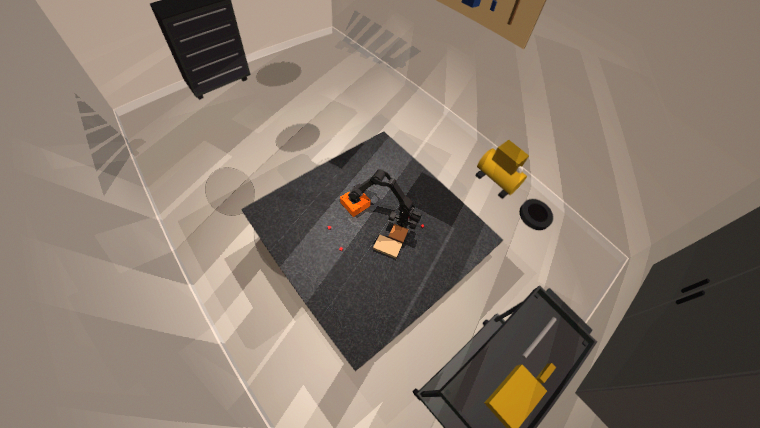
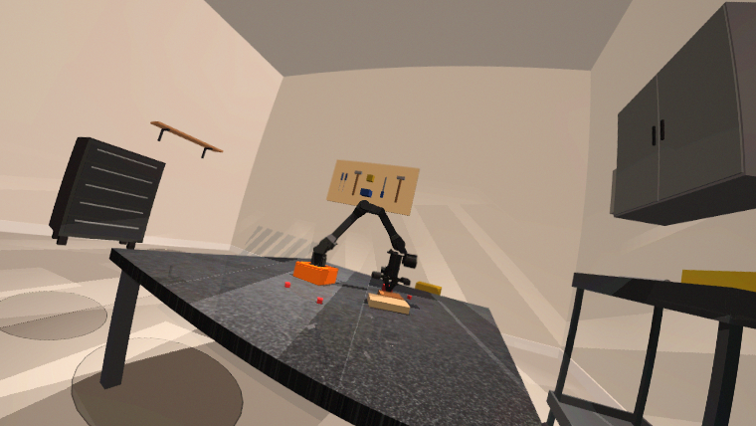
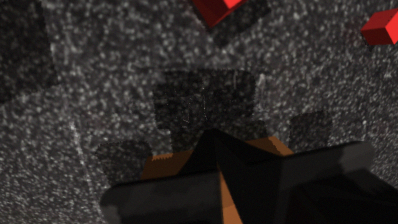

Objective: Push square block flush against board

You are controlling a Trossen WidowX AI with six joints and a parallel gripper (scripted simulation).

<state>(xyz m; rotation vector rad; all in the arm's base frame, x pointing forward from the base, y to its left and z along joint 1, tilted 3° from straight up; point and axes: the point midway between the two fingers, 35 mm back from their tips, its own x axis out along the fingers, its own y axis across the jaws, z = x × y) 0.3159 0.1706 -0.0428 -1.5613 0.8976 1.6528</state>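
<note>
My gripper tip is 90 mm to the right of the red cube, 40 mm past it and 10 mm below it. The rest, counted from my gripper tip: tan board: 170 mm to the right, 70 mm ahead, 10 mm above; square block: 50 mm to the right, 40 mm ahead, 10 mm above.
</note>
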